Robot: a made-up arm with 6 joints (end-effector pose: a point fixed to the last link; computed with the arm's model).
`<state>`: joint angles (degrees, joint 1 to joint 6).
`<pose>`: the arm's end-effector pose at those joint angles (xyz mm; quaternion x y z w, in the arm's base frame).
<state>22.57 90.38 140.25 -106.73 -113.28 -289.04</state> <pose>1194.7 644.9 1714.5 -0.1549 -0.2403 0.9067 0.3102</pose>
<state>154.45 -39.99 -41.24 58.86 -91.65 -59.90</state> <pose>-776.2 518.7 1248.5 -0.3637 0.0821 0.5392 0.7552</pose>
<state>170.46 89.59 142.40 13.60 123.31 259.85</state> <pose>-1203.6 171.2 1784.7 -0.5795 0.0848 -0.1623 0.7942</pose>
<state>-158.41 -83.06 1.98 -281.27 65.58 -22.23</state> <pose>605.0 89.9 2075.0 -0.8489 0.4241 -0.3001 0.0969</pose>
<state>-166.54 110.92 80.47 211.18 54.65 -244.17</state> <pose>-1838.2 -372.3 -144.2 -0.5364 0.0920 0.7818 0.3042</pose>
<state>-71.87 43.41 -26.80 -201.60 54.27 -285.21</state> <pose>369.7 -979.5 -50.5 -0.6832 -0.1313 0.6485 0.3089</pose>
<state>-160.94 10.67 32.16 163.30 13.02 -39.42</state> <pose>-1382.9 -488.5 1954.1 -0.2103 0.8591 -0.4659 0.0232</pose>
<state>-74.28 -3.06 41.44 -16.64 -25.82 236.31</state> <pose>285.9 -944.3 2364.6 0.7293 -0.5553 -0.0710 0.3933</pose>
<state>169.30 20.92 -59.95 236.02 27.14 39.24</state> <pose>-662.2 185.1 -21.1 -0.4054 0.3876 0.5103 0.6520</pose>
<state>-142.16 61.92 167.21 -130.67 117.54 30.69</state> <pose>-310.5 -108.6 2091.4 0.0345 0.9756 0.1509 0.1558</pose>
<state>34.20 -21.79 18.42 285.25 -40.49 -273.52</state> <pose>619.5 538.9 2264.7 -0.1195 -0.3170 0.5383 0.7717</pose>
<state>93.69 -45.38 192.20 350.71 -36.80 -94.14</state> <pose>49.2 -997.0 -20.8 -0.3400 0.5547 -0.4590 0.6050</pose>
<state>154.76 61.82 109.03 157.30 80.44 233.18</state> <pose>-1395.5 592.3 1932.8 0.2424 0.2971 -0.9197 0.0845</pose>
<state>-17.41 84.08 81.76 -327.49 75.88 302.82</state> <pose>1956.6 -528.5 1006.8 0.1116 -0.4422 0.3072 0.8352</pose>
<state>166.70 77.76 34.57 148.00 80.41 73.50</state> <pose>-1649.7 306.4 8.8 -0.5132 0.5836 -0.0105 0.6292</pose>
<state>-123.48 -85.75 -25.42 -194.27 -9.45 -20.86</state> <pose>-3.6 6.0 2035.3 0.5061 -0.6137 0.4867 0.3612</pose>
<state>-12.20 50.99 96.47 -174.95 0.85 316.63</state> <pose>1434.0 -310.3 2198.3 -0.8820 -0.0305 -0.3891 0.2640</pose>
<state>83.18 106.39 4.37 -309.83 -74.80 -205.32</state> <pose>178.3 519.1 -725.8 0.1530 0.0006 -0.4138 0.8974</pose>
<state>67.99 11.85 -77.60 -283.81 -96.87 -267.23</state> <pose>284.6 303.6 129.2 0.6453 -0.2535 -0.1829 0.6971</pose>
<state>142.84 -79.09 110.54 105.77 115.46 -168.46</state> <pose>1214.0 -1089.9 507.5 -0.2899 0.7269 -0.6217 0.0320</pose>
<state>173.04 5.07 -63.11 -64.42 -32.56 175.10</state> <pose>-798.7 21.4 133.1 0.2218 0.5049 -0.5682 0.6107</pose>
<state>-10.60 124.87 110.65 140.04 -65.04 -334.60</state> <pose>1907.5 -449.2 282.2 -0.8544 0.3818 -0.3505 0.0379</pose>
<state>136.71 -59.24 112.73 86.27 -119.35 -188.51</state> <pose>1246.7 -988.4 1036.9 -0.5604 -0.4344 0.4389 0.5520</pose>
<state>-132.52 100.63 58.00 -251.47 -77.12 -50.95</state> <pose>-1332.7 -1240.4 -110.8 -0.0917 -0.6672 0.7224 0.1570</pose>
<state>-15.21 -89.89 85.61 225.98 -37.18 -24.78</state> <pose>-1795.6 558.3 581.1 -0.2433 -0.1360 0.9075 0.3142</pose>
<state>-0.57 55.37 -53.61 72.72 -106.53 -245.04</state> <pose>374.8 -146.3 -84.0 0.1096 -0.4022 -0.6566 0.6285</pose>
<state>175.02 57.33 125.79 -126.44 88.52 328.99</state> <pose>-1027.8 215.3 2211.8 0.5044 0.8500 -0.1496 0.0253</pose>
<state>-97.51 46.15 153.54 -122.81 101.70 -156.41</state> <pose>-146.6 -131.8 2255.7 -0.0015 0.0806 -0.9688 0.2345</pose>
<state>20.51 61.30 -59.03 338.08 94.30 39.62</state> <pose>335.1 63.5 -188.0 -0.4194 0.1980 0.0625 0.8837</pose>
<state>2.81 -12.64 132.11 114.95 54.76 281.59</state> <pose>-1157.7 58.6 1993.9 -0.5002 -0.7999 -0.1195 0.3093</pose>
